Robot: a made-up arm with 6 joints.
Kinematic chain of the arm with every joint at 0, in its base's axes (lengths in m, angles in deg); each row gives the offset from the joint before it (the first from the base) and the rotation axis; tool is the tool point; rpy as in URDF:
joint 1: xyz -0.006 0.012 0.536 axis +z
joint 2: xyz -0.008 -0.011 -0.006 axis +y
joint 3: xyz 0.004 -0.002 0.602 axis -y
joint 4: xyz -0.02 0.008 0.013 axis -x
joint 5: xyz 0.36 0 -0.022 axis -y
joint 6: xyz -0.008 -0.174 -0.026 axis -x
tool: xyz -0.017 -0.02 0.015 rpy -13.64 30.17 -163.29
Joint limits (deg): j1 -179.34..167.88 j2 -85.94..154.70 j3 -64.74..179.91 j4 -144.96..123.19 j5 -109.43..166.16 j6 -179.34..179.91
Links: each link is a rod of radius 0.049 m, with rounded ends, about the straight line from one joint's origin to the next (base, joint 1, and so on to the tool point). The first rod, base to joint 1, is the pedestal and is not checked.
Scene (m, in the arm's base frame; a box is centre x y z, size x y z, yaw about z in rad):
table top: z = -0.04
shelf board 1: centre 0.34 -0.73 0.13 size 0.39 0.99 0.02 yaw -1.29
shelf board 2: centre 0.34 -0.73 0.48 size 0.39 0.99 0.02 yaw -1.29
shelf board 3: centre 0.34 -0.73 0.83 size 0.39 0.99 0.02 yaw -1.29
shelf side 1: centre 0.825 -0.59 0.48 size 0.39 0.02 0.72 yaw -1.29
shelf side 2: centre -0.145 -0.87 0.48 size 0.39 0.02 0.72 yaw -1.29
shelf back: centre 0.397 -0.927 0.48 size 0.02 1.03 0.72 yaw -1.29
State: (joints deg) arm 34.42 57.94 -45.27 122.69 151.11 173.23
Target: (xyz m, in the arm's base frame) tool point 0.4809 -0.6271 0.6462
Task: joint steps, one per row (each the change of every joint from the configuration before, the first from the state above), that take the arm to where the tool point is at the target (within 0.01 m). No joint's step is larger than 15 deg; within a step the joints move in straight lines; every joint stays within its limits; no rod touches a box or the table.
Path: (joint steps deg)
1: -14.82 -0.95 6.28 -3.24 -1.03 -0.13
2: -14.81 -0.94 6.29 -3.25 -1.04 -0.13
3: -14.82 -0.95 6.28 -3.24 -1.03 -0.13
4: -14.81 -0.94 6.28 -3.24 -1.04 -0.13
5: -14.82 -0.95 6.29 -3.24 -1.03 -0.13
6: -14.81 -0.95 6.28 -3.25 -1.04 -0.13

